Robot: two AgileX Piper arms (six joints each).
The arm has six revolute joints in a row. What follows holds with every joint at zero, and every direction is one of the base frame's. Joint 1 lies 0.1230 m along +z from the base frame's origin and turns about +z. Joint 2 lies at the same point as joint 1 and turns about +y. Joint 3 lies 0.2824 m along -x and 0.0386 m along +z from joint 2 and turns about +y. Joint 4 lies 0.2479 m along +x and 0.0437 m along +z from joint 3 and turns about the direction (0.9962, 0, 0.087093). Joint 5 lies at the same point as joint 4 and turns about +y. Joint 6 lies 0.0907 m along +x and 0.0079 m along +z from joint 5 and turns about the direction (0.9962, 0, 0.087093). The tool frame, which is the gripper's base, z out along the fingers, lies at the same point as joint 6; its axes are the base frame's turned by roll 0.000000, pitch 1.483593 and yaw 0.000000 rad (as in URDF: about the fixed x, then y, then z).
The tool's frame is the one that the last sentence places.
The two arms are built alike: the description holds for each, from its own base.
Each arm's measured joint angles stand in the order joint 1, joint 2, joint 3, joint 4, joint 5, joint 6.
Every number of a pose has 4 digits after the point.
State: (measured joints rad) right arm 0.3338 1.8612 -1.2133 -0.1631 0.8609 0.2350; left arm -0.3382 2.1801 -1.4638 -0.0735 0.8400 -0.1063
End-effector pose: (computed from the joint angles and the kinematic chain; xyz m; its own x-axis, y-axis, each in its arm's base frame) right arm 0.3399 0.1060 0.1785 -0.9650 -0.2004 -0.1695 -0.1853 0.9775 -0.1008; left arm 0.3929 -0.1435 0.1123 -0.9791 0.1805 -0.0932 0.1873 0.9798 -0.0697
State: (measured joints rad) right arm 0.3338 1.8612 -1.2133 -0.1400 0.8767 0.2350; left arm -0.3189 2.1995 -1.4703 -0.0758 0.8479 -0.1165
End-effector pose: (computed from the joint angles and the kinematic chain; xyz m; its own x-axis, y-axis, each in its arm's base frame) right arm 0.3380 0.1069 0.1781 -0.9710 -0.1846 -0.1517 -0.1732 0.9812 -0.0852; left arm 0.3960 -0.1362 0.1055 -0.9859 0.1511 -0.0717 0.1560 0.9853 -0.0695
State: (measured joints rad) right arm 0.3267 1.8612 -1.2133 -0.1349 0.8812 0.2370; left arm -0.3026 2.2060 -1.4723 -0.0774 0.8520 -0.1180
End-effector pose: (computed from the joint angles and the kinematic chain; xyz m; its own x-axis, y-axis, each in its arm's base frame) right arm 0.3382 0.1046 0.1780 -0.9740 -0.1722 -0.1469 -0.1616 0.9835 -0.0817; left arm 0.3981 -0.1298 0.1032 -0.9891 0.1329 -0.0629 0.1372 0.9881 -0.0696
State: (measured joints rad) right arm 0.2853 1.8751 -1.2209 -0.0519 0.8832 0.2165; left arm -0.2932 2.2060 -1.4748 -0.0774 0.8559 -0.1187
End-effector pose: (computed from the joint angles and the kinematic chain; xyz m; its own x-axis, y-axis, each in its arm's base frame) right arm 0.3424 0.0966 0.1744 -0.9870 -0.0994 -0.1262 -0.0981 0.9950 -0.0170; left arm 0.3995 -0.1262 0.1038 -0.9905 0.1231 -0.0615 0.1273 0.9894 -0.0696
